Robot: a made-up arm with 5 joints.
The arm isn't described. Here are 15 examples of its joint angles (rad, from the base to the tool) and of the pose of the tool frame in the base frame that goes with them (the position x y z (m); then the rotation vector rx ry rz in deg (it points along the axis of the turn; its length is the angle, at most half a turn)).
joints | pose
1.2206 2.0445 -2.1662 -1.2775 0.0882 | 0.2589 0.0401 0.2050 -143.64 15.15 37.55
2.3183 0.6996 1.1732 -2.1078 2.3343 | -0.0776 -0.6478 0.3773 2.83 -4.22 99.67
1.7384 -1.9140 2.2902 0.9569 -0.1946 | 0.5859 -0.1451 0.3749 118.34 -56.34 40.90
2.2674 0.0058 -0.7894 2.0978 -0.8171 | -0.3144 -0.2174 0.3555 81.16 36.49 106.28
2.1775 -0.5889 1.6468 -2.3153 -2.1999 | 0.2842 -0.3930 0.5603 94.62 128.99 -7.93
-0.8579 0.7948 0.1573 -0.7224 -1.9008 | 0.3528 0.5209 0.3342 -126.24 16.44 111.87
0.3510 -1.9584 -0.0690 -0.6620 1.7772 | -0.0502 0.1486 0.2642 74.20 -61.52 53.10
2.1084 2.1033 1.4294 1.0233 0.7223 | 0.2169 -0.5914 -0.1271 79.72 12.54 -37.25
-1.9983 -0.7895 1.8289 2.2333 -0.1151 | -0.6354 -0.1110 0.4984 -30.96 122.15 -38.32
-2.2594 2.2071 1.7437 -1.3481 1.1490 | -0.5901 -0.0216 -0.0048 -147.98 -47.50 33.95
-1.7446 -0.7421 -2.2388 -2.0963 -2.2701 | -0.3571 0.3961 0.1952 -55.79 96.53 -91.75
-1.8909 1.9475 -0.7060 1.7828 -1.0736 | -0.0115 0.3443 0.0268 -68.16 -41.80 61.01
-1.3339 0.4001 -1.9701 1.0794 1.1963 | -0.0138 0.3781 0.0220 140.70 19.59 -35.35
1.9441 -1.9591 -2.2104 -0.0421 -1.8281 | 0.0652 -0.4278 0.4798 -89.04 -76.26 -49.86
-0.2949 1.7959 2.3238 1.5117 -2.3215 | 0.0906 0.6868 0.1051 -33.85 -139.86 72.71
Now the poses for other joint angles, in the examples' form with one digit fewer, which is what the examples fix.
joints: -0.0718 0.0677 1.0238 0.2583 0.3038
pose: 0.432 0.359 0.578 -40.4 -9.7 14.6
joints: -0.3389 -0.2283 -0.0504 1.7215 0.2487
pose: 0.290 0.166 0.639 30.8 -108.8 24.3
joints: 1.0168 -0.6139 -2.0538 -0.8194 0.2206
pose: 0.418 -0.227 0.178 86.5 -31.1 34.9
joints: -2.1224 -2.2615 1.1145 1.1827 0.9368
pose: -0.270 -0.384 0.140 -91.9 142.5 -25.1
